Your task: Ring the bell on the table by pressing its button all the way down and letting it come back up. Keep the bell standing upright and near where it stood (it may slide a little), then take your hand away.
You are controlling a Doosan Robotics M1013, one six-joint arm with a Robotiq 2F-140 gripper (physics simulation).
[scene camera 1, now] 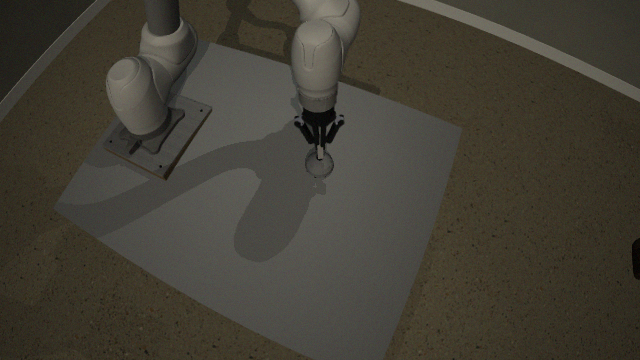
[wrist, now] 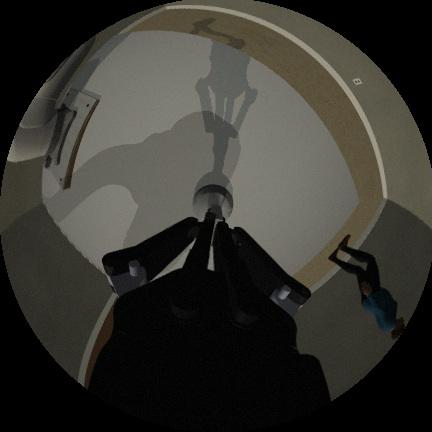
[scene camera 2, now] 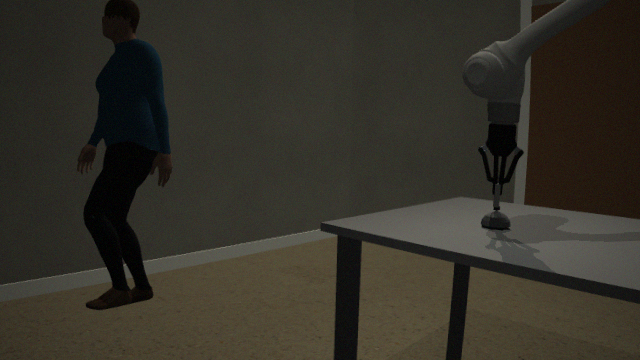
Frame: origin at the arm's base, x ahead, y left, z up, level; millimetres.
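Seen in the pictures: gripper, between the fingertips: [scene camera 1: 320, 154] [wrist: 214, 212] [scene camera 2: 495, 206]; arm's base, origin of its link: [scene camera 1: 151, 125] [wrist: 58, 131].
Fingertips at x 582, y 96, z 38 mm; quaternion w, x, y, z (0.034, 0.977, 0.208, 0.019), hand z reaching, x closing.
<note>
Pixels of each thing's top centre, then the offset from my fingertips to it. Level surfaces: height alone.
- bell, centre of its top: [wrist: 211, 213] [scene camera 1: 319, 156] [scene camera 2: 496, 206] dz +0, dx -1, dy -5 mm
- grey table, height of its surface: dz -62 mm
- dark button, centre of its top: [scene camera 2: 496, 206] dz +0, dx -1, dy -5 mm
The bell [scene camera 1: 315, 171] [scene camera 2: 495, 221] [wrist: 202, 202] is a small grey metallic dome with a darker base. It stands upright on the grey table [scene camera 1: 370, 250] [scene camera 2: 410, 230] [wrist: 300, 200]. My gripper [scene camera 1: 320, 154] [scene camera 2: 496, 204] [wrist: 214, 212] is shut and empty, pointing straight down over the middle of the bell. In the second scene view its tips meet the dark button [scene camera 2: 496, 208] on top of the dome, with no gap visible. The fingers partly hide the button in the wrist view. How far down the button is cannot be told exactly.
The arm's base plate [scene camera 1: 187, 131] [wrist: 80, 135] sits at one corner of the table, with the arm's base on it. A person in a blue top [scene camera 2: 131, 95] [wrist: 381, 307] is on the floor near the wall, away from the table. The arm casts a shadow across the table.
</note>
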